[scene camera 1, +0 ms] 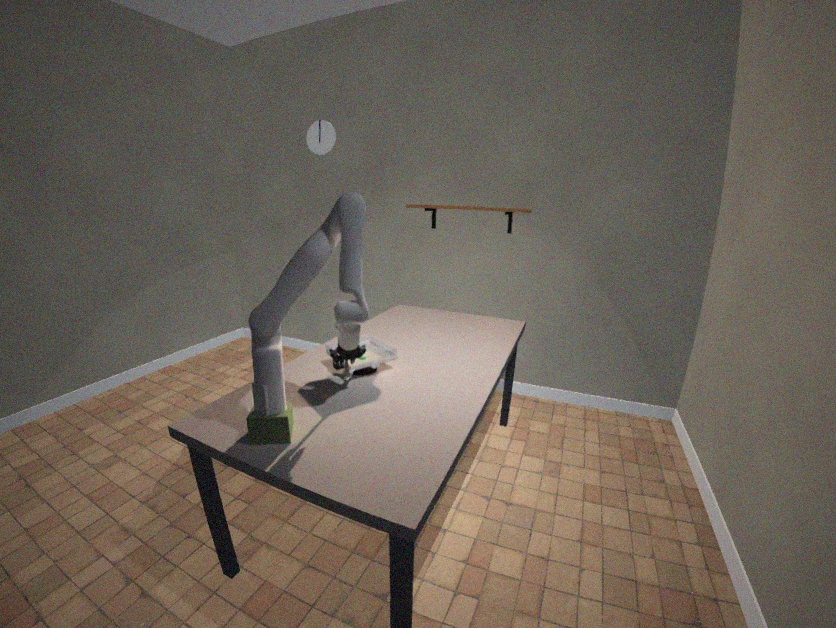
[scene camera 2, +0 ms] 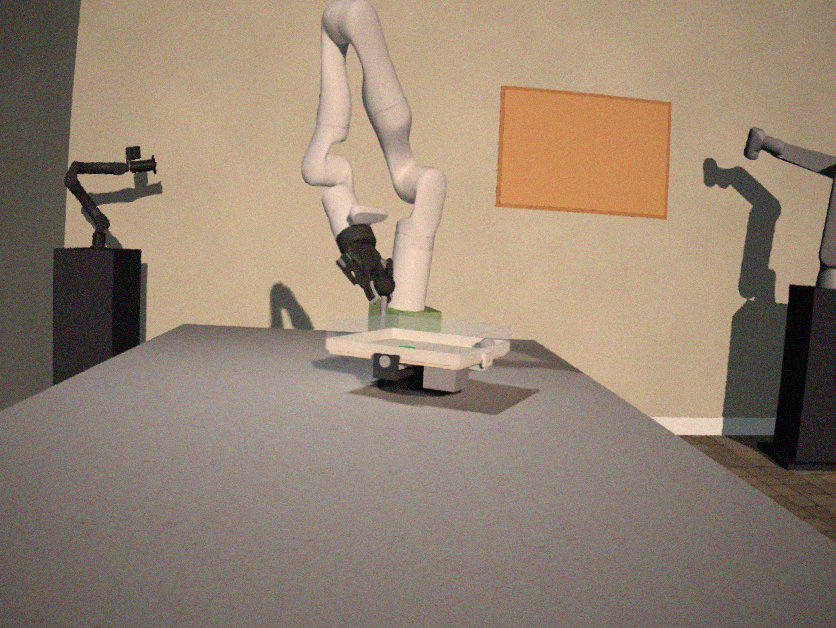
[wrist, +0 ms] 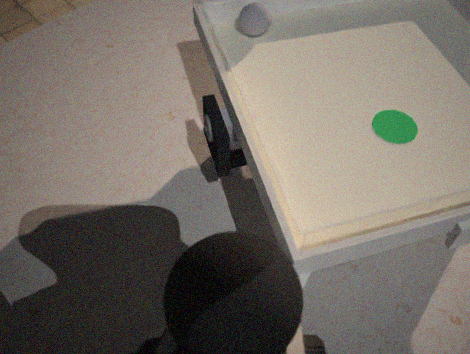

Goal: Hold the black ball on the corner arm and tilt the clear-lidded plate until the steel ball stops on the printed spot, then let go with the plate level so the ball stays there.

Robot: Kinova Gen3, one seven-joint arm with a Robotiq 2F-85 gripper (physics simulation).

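Observation:
My gripper [scene camera 1: 345, 365] [scene camera 2: 381, 285] [wrist: 235, 341] is shut on the black ball [scene camera 2: 384, 283] [wrist: 234, 292], on top of the corner arm [scene camera 2: 383, 312]. The clear-lidded plate [scene camera 2: 398, 354] [wrist: 270, 180] has a pale floor and raised walls; it looks close to level, but a slight tilt is hard to judge. The steel ball [wrist: 253, 20] [scene camera 2: 487, 343] lies near the plate's far left corner in the wrist view, at the right end in scene camera 2. It is well apart from the green printed spot [wrist: 395, 126] [scene camera 2: 406, 347], which is uncovered.
Under the plate are a black bracket [scene camera 2: 385, 367] [wrist: 216, 135] and a grey block [scene camera 2: 444, 379]. The long table [scene camera 1: 432, 405] [scene camera 2: 405, 506] carries my arm's green base block [scene camera 1: 270, 425]. Two other arms stand on dark pedestals [scene camera 2: 94, 310] [scene camera 2: 810, 378] near the back wall.

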